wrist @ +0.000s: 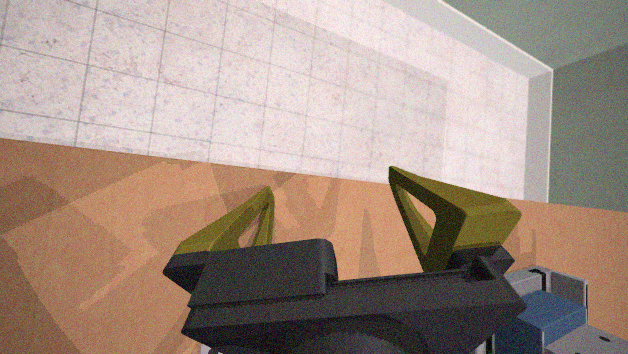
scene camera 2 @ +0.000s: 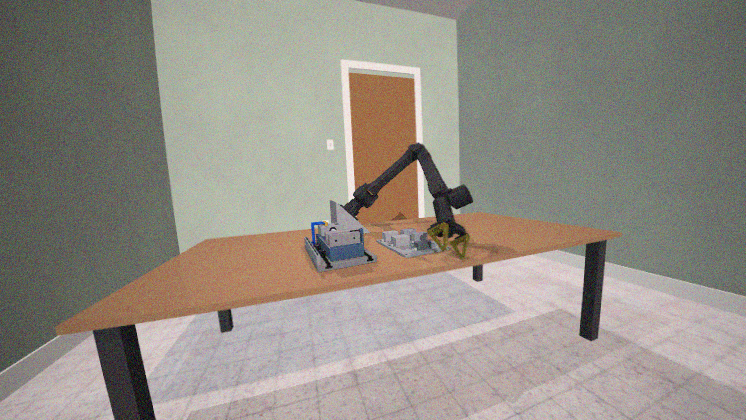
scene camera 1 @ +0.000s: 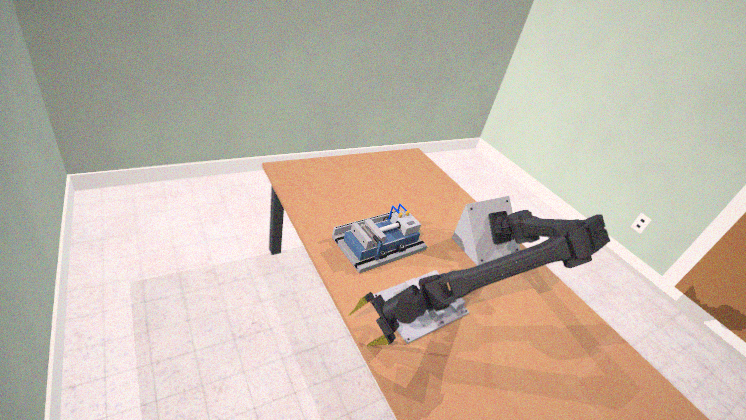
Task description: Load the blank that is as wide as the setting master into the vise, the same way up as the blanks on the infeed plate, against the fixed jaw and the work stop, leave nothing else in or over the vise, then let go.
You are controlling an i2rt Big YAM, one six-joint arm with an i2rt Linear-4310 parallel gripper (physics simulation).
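Frame: origin at the arm's base, x ahead, y left, z up, level; centimetres.
Where they show: gripper, fingertip midpoint: [wrist: 328, 182] [scene camera 2: 454, 254] [scene camera 1: 358, 330]; arm's base, origin of the base link: [scene camera 2: 347, 214] [scene camera 1: 498, 227].
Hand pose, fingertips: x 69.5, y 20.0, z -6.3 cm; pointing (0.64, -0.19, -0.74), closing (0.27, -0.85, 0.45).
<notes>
Each offset is from my fingertips to the top centre of the thing. "spot": to the spot under its first point. Level surfaces: height alone.
The blue and grey vise {dx -24.6, dy -32.3, dz +7.3 cm} [scene camera 1: 404, 241] [scene camera 2: 347, 252] [wrist: 550, 310] stands on the table; its jaws are close together in scene camera 1, and what lies between them is too small to tell. The infeed plate {dx -24.3, dy -3.1, dz -1.8 cm} [scene camera 1: 413, 334] [scene camera 2: 407, 254] lies beside it, partly hidden under the arm in scene camera 1. Grey blanks {dx -23.7, dy -7.6, dz +1.8 cm} [scene camera 2: 401, 240] stand on it, one darker block {dx -15.8, dy -2.3, dz +0.7 cm} [scene camera 2: 423, 241] among them. Which is as wide as the setting master I cannot tell, nor which is the master. My gripper [scene camera 1: 359, 329] [scene camera 2: 453, 252] [wrist: 328, 182] is wide open and empty, at the plate's end away from the vise, near the table edge.
The arm's grey slanted mount [scene camera 1: 482, 226] [scene camera 2: 340, 218] stands behind the vise and plate. The blue bent part {spot: dx -31.7, dy -37.3, dz +8.4 cm} [scene camera 1: 396, 209] [scene camera 2: 313, 230] rises at the vise's screw end. The forearm passes over the plate. The table {dz -2.6 cm} [scene camera 1: 334, 193] ends close beyond the fingertips.
</notes>
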